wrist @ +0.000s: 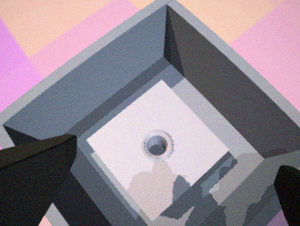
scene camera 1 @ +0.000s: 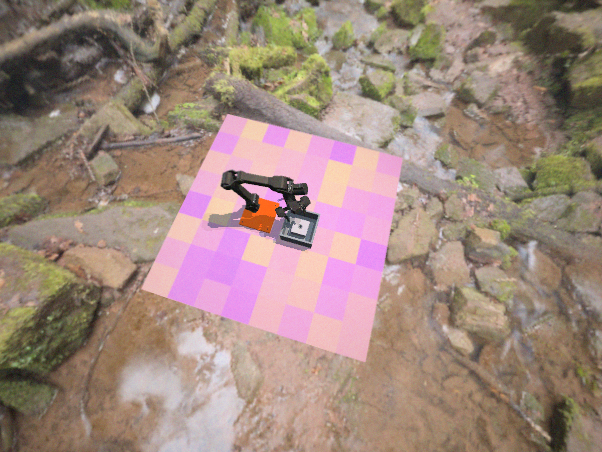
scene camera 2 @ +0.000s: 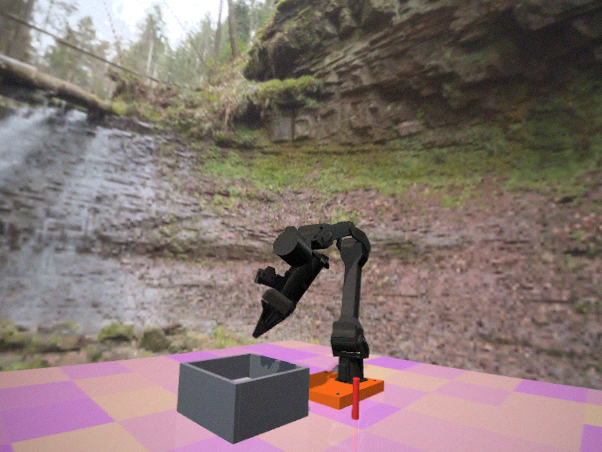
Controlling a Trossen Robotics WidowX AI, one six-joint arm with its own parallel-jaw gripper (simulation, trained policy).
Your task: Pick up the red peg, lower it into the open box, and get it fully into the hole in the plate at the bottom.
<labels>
grey box: wrist; scene camera 1 313, 217; scene camera 2
same spot on grey box: [wrist: 246, 113] = [scene camera 2: 231, 377]
</labels>
